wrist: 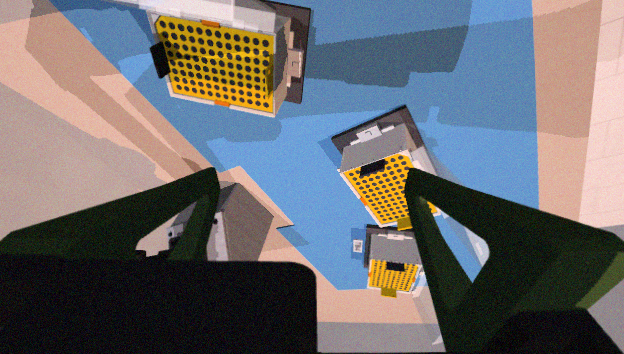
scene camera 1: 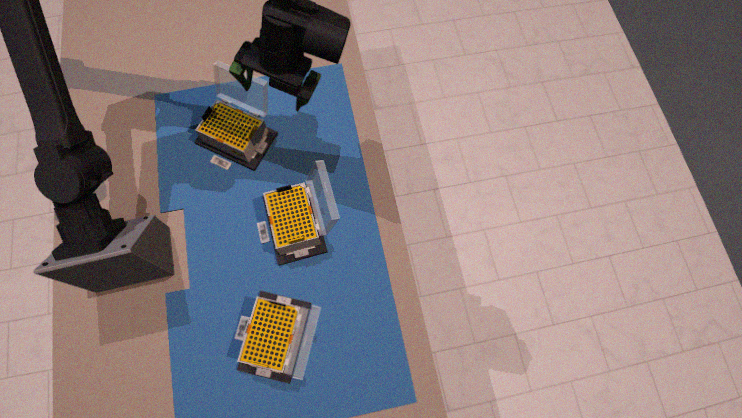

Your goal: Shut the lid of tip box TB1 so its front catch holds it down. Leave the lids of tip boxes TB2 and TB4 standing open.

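Places are measured from the arm's base along level axes (x ahead, y up, z right), in metres.
Pixels of known places: gripper, fingertip midpoint: (wrist: 312, 178) (scene camera 1: 273, 98); arm's base, link origin: (scene camera 1: 92, 241).
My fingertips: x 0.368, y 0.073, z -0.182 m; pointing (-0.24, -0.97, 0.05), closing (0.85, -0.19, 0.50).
Note:
For each thing: its top centre in the pictures, then the offset to it from my fingertips. Level surfaces: height alone.
- top box, top centre: (wrist: 209, 74) (scene camera 1: 227, 121) dz -0.051, dx -0.113, dy -0.130 m
- middle box, top centre: (wrist: 391, 202) (scene camera 1: 289, 212) dz +0.175, dx -0.014, dy -0.130 m
- bottom box, top centre: (scene camera 1: 267, 333) (wrist: 391, 284) dz +0.395, dx -0.085, dy -0.130 m
- blue mat, surface height: dy -0.205 m
Three tip boxes with yellow tip racks have their clear lids raised; their labels are too small to read surely. The top box (scene camera 1: 228, 126) (wrist: 217, 62) has its lid (scene camera 1: 257, 96) standing up along its back edge. The middle box (scene camera 1: 290, 215) (wrist: 382, 187) has its lid (scene camera 1: 327, 199) upright on the right. The bottom box (scene camera 1: 270, 334) (wrist: 394, 275) has its lid (scene camera 1: 307, 342) standing open on the right. My gripper (scene camera 1: 273, 98) (wrist: 312, 178) is open and empty, above and beside the top box's raised lid, and partly covers that lid in the scene view.
The boxes stand on a blue mat (scene camera 1: 212, 321) (wrist: 500, 170). Small label cards (scene camera 1: 220, 162) (scene camera 1: 263, 232) (scene camera 1: 242, 328) lie beside them. The arm's base (scene camera 1: 140, 259) (wrist: 245, 220) stands at the mat's left edge. The middle box stands between the other two.

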